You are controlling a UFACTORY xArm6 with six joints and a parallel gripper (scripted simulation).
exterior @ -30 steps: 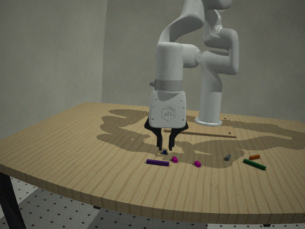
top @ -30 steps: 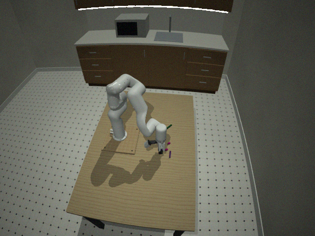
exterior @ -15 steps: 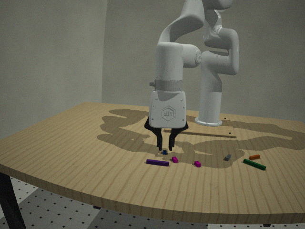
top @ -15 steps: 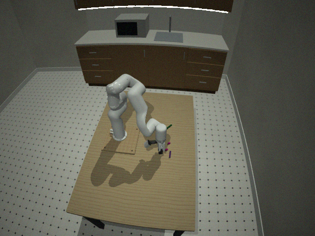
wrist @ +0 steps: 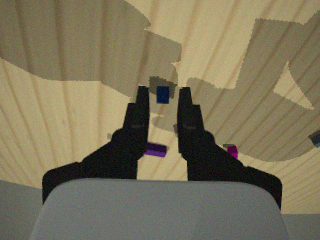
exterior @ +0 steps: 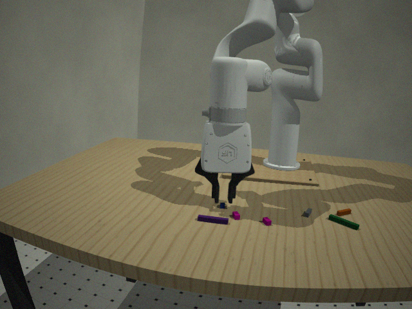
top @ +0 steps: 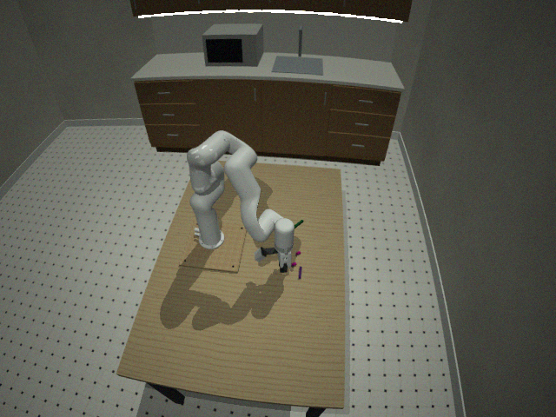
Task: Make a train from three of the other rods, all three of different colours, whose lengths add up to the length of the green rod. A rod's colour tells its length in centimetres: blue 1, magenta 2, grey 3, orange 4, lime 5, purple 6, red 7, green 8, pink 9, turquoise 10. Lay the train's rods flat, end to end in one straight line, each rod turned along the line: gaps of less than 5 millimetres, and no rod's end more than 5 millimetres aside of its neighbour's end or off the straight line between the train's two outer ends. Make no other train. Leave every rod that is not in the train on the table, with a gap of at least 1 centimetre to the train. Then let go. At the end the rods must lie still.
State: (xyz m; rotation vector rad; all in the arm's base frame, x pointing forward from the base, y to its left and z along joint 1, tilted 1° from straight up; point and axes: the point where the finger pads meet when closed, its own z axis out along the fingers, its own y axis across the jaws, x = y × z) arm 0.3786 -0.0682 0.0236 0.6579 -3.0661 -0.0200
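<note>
The blue rod lies 30 mm below my hand. Also, from my hand: purple rod (80 mm ahead, 10 mm to the left, 30 mm below); then grey rod (30 mm behind, 190 mm to the left, 30 mm below); then green rod (280 mm to the left, 30 mm below).
</note>
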